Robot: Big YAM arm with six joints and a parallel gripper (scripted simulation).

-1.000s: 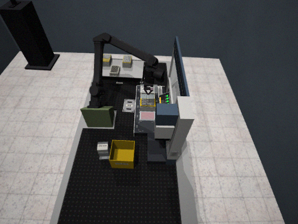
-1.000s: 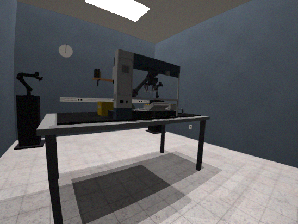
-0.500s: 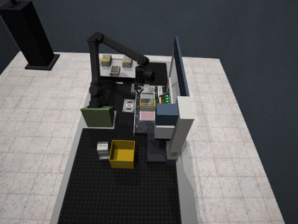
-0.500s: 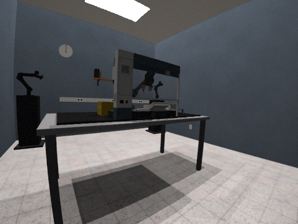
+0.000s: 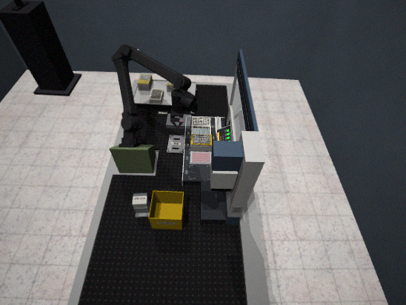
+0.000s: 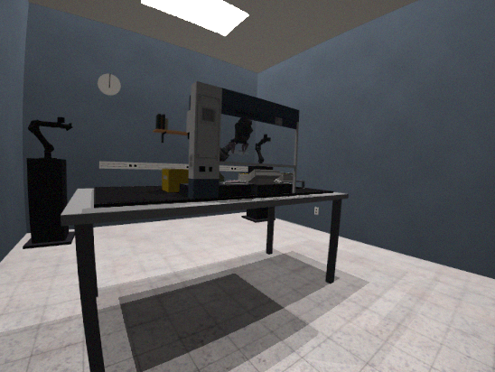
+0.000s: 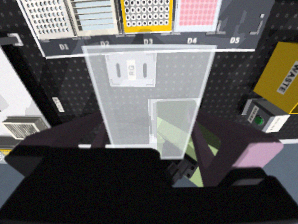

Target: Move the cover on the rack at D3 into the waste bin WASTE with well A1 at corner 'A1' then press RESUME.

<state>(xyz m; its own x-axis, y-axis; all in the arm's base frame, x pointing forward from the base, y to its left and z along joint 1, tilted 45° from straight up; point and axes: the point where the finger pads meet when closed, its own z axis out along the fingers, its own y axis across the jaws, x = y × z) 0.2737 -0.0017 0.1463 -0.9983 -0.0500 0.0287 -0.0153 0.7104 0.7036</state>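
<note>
Now: hand 440 mm to the left of the yellow waste bin, 220 mm above it and 10 mm past it. Also, from my hand: clear cover 10 mm above; then yellow-framed tip rack 160 mm below, 140 mm ahead, 10 mm to the left; then pink plate 200 mm below, 140 mm ahead, 90 mm to the right.
</note>
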